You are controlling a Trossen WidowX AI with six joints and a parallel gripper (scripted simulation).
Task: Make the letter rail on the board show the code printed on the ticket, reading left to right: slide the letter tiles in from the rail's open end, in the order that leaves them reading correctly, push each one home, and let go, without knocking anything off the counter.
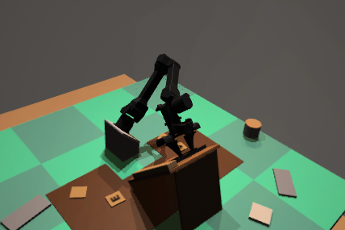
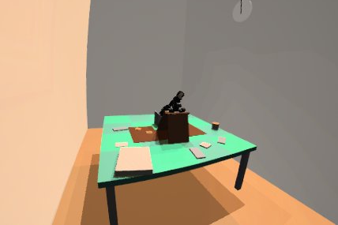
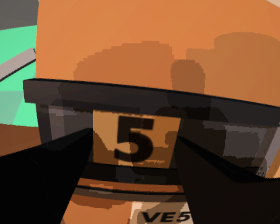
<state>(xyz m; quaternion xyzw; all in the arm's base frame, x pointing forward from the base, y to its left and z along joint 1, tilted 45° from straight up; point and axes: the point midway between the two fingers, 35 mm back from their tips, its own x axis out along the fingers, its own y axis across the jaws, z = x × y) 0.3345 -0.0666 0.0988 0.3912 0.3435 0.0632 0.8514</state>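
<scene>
My gripper tip is 70 mm past the white ticket, 70 mm above it and 30 mm to the left of it. The rest, counted from my gripper tip: large beige slab: 510 mm to the right, 290 mm ahead, 160 mm below; mat: 180 mm below, 160 mm behind, 40 mm to the right.
</scene>
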